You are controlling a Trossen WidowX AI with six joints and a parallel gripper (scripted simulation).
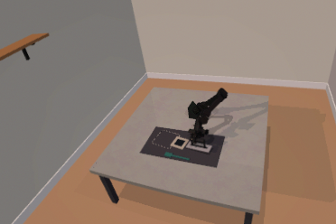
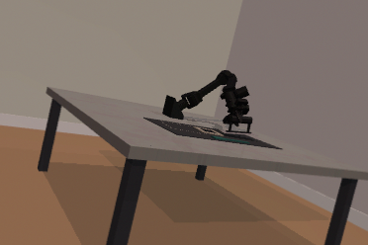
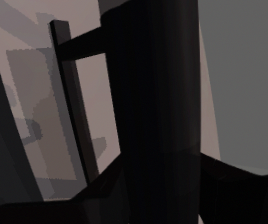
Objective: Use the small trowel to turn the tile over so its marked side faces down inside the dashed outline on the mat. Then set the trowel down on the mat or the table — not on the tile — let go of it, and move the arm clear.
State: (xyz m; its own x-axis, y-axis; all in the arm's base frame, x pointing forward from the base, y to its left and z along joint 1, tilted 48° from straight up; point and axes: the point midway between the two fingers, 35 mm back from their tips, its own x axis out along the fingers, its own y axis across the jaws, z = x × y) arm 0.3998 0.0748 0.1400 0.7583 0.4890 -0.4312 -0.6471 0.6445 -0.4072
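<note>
The dark mat lies 30 mm behind my gripper tip, 120 mm to the right of it and 90 mm below it. From my gripper tip the other things lie so: green trowel 110 mm ahead, 130 mm to the right, 70 mm below; tile 40 mm behind, 150 mm to the right, 70 mm below.
</note>
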